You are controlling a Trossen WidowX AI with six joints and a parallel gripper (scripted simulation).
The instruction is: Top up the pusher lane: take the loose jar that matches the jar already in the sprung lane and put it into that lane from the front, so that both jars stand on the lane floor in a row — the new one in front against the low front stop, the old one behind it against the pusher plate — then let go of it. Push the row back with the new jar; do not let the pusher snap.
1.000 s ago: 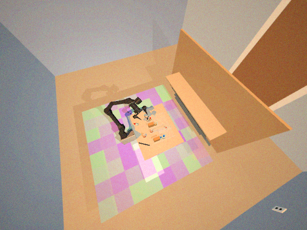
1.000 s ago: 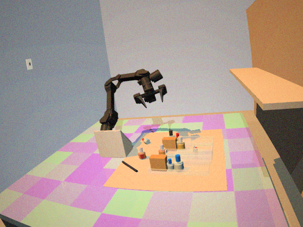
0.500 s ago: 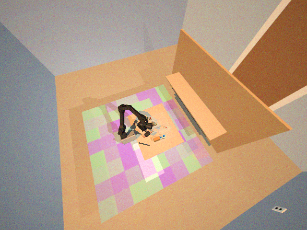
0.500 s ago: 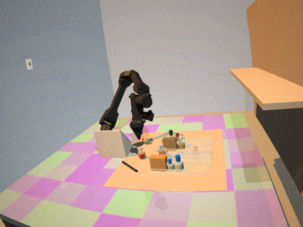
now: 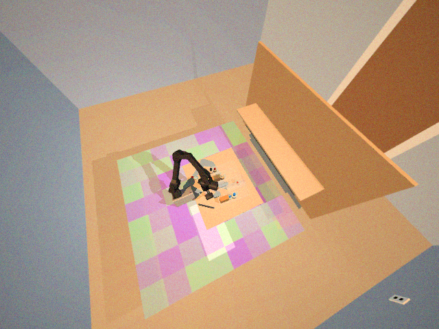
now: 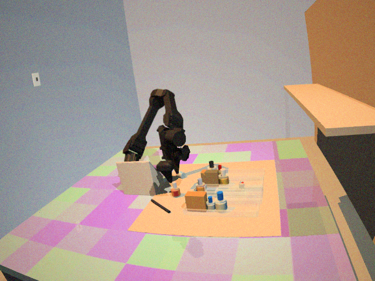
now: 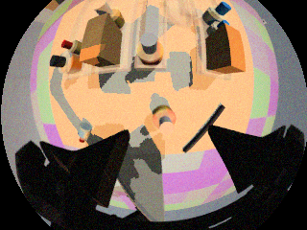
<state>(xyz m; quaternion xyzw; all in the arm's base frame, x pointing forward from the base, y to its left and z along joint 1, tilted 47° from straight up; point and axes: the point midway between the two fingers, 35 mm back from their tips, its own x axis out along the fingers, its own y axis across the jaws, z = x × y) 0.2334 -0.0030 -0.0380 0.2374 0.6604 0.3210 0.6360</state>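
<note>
Right now the black pen is 10 cm to the right of my gripper tip, 8 cm below it and 4 cm behind it. The rest, counted from my gripper tip: clear lane rack 25 cm ahead, 7 cm below.
</note>
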